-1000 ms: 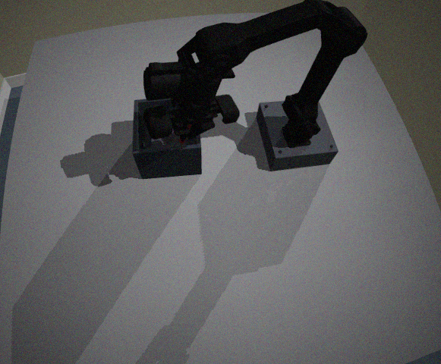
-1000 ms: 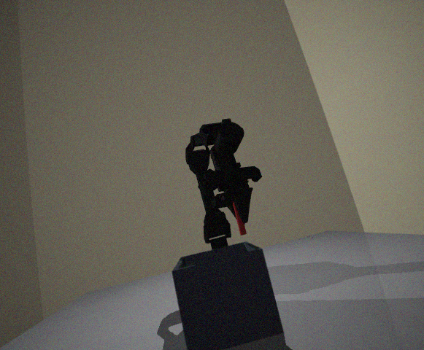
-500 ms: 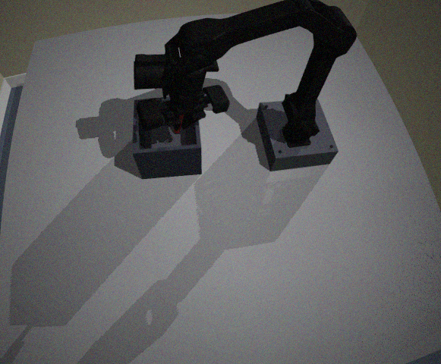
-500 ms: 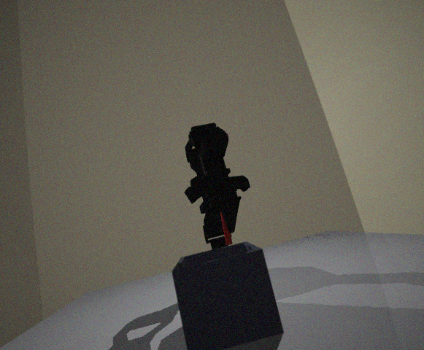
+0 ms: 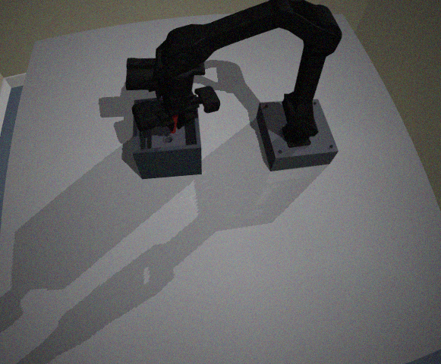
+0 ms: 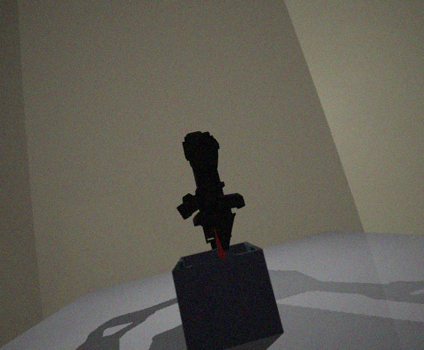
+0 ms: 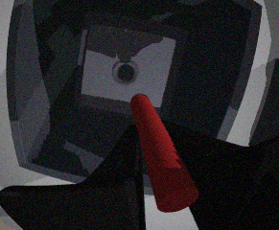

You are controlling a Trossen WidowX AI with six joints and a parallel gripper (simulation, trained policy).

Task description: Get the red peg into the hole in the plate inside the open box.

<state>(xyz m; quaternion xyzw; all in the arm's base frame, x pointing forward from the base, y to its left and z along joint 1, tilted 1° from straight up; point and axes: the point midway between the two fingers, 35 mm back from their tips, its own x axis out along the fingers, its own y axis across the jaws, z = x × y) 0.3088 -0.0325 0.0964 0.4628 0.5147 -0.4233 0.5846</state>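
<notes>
Now: gripper tip 10 mm to the left of the red peg and 20 mm below it. The rest, counted from my gripper tip: light grey plate 20 mm ahead, 20 mm to the right, 90 mm below.
</notes>
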